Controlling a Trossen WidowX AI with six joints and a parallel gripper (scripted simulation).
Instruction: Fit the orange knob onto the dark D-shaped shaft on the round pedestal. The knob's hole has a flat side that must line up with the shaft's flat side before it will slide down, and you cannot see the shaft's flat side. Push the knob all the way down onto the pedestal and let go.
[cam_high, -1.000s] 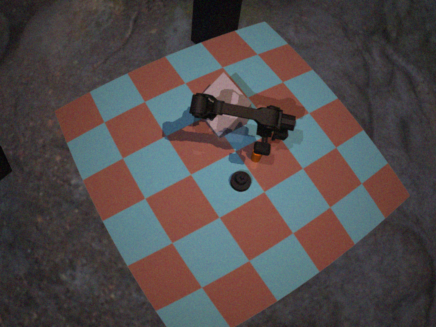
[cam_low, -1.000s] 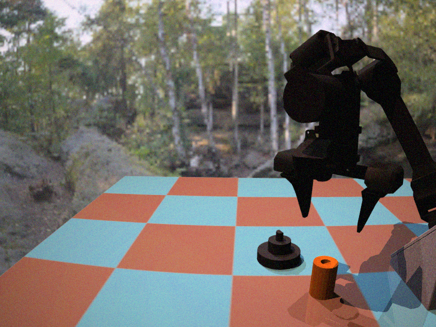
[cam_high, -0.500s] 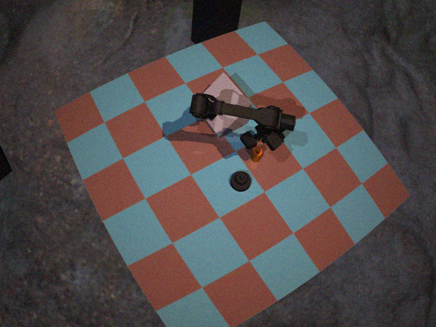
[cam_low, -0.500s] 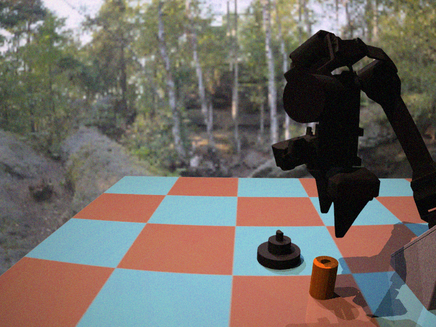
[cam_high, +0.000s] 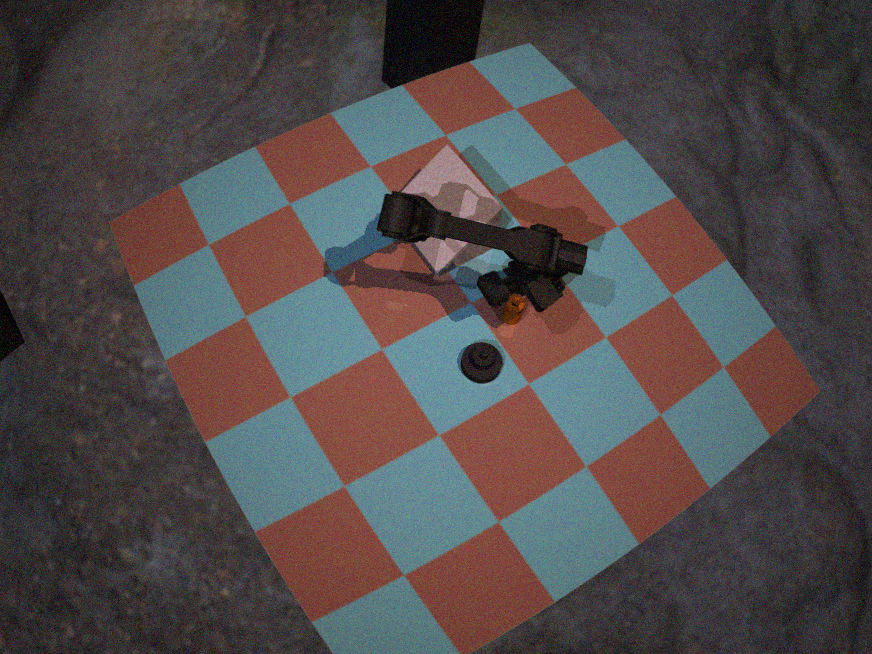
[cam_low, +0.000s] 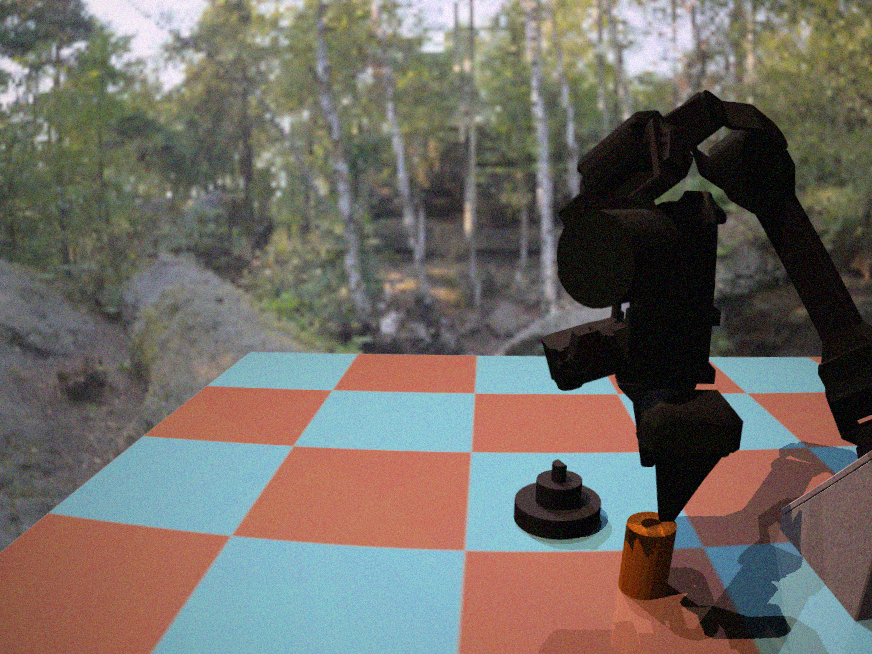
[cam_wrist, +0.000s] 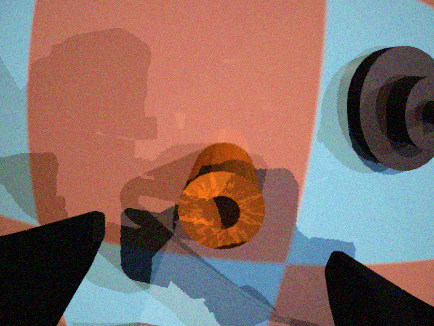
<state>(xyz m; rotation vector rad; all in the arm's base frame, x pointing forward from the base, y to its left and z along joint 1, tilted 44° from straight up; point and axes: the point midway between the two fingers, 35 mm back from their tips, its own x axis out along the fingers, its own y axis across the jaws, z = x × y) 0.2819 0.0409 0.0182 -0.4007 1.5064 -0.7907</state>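
The orange knob is 6 cm below my gripper tip. The rest, counted from my gripper tip: dark pedestal: 13 cm to the right, 6 cm below, 4 cm ahead.
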